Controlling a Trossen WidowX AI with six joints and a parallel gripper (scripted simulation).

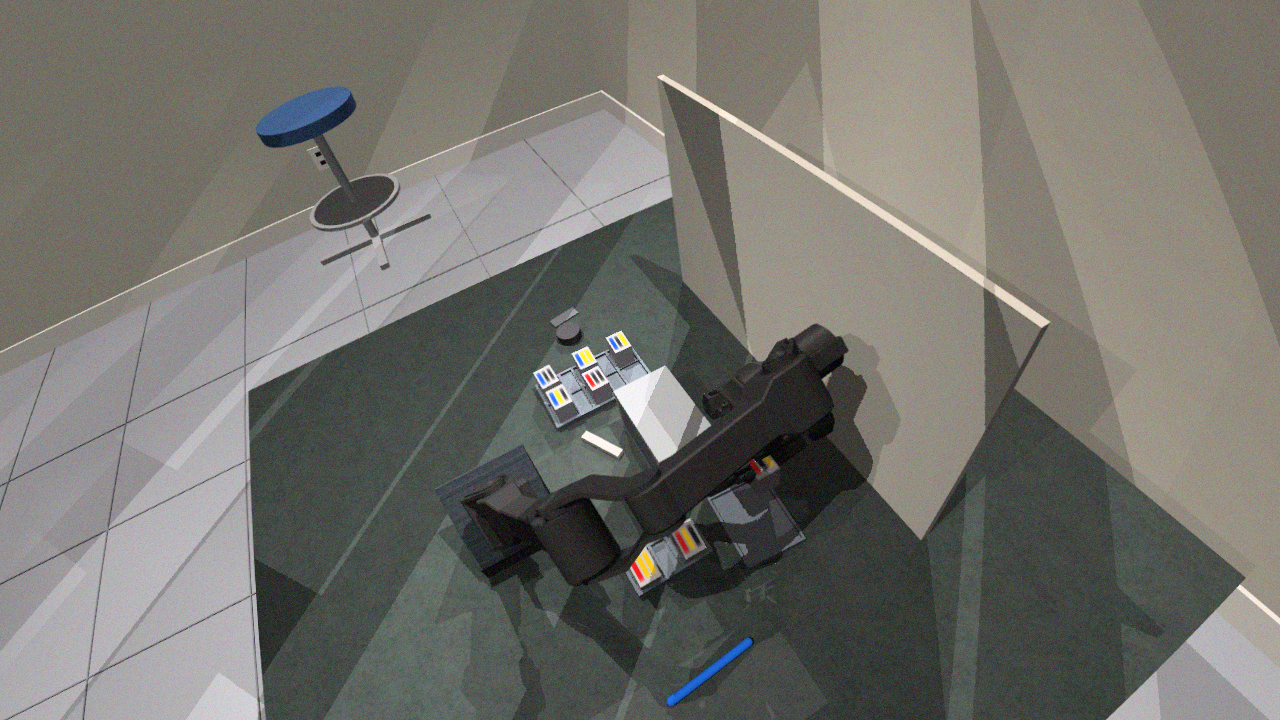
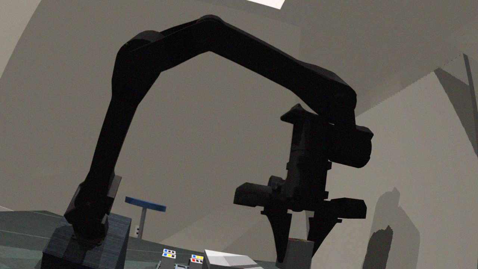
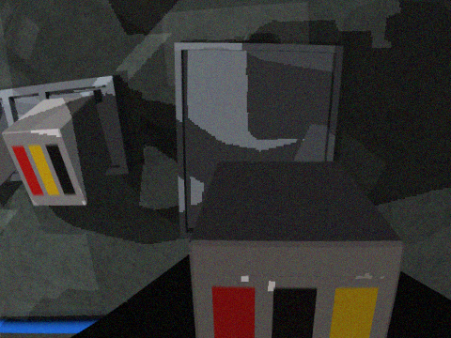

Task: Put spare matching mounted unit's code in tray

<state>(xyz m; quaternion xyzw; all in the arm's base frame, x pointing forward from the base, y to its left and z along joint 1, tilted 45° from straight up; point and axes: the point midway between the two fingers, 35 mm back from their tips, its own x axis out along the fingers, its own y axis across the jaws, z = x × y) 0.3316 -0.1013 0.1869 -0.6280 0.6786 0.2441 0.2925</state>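
The grey tray is 1 cm behind my gripper tip and 13 cm below it. From my gripper tip the other things lie so: wall panel 20 cm ahead, 18 cm to the left, 9 cm above; then mounted unit 4 cm behind, 20 cm to the left, 8 cm below; then blue pen 19 cm behind, 14 cm to the right, 13 cm below.
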